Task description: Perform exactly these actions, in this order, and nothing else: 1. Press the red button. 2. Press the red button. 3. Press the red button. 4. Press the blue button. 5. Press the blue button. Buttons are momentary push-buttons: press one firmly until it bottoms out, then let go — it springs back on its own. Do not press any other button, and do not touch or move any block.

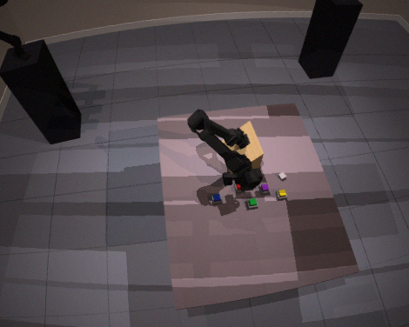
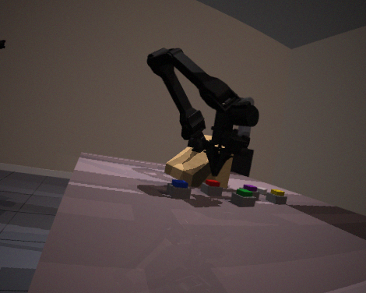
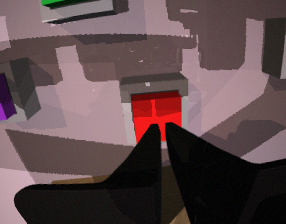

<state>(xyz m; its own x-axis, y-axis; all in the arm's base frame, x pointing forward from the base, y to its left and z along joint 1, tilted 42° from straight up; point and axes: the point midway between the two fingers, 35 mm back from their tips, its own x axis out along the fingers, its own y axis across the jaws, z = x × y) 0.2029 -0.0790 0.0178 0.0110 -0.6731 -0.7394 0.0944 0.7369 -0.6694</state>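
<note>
The red button lies 2 cm below my gripper tip. The rest, counted from my gripper tip: blue button: 13 cm to the right, 3 cm ahead, 2 cm below; then green button: 10 cm ahead, 4 cm to the left, 2 cm below; then purple button: 12 cm to the left, 4 cm ahead, 2 cm below.
</note>
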